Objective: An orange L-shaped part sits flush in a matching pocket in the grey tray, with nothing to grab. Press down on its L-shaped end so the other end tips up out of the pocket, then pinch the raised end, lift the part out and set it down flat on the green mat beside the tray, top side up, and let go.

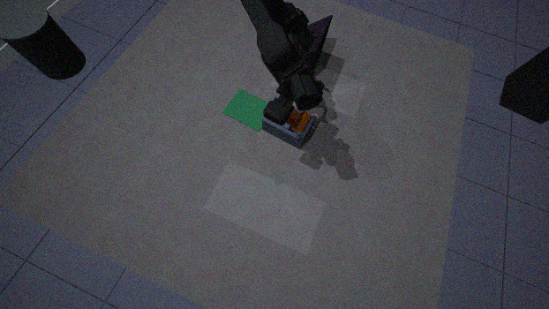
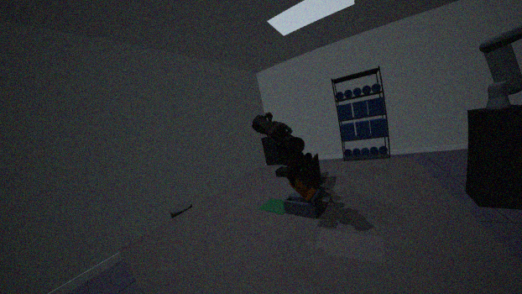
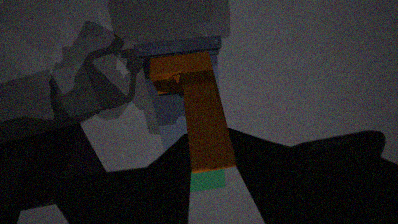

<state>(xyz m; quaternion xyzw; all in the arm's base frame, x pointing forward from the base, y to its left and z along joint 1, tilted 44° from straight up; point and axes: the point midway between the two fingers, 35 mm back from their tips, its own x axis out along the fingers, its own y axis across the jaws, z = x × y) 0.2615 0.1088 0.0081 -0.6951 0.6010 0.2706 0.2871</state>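
Now: gripper tip 15 cm above the green mat, 14 cm to the left of it and 1 cm past it. Round my gripper tip: orange L-shaped part (3 cm to the left, 3 cm below, 2 cm behind).
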